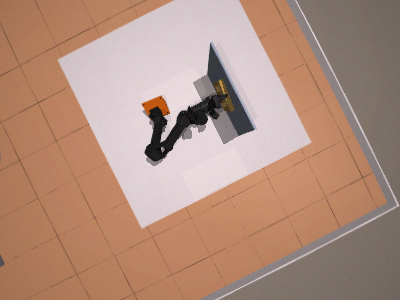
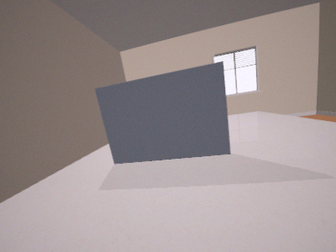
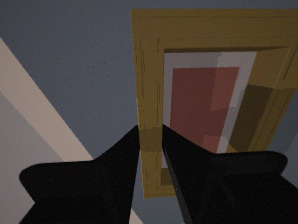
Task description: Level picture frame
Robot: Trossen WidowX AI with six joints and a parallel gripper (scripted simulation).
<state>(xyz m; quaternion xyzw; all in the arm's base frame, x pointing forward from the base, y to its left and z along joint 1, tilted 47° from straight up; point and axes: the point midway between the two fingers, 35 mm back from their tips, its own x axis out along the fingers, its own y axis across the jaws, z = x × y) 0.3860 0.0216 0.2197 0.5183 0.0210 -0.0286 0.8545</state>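
Now: the picture frame 1 cm to the left of my gripper tip and 5 cm below it. Round my gripper tip: wall panel: 2 cm ahead, 1 cm to the left, 7 cm below.
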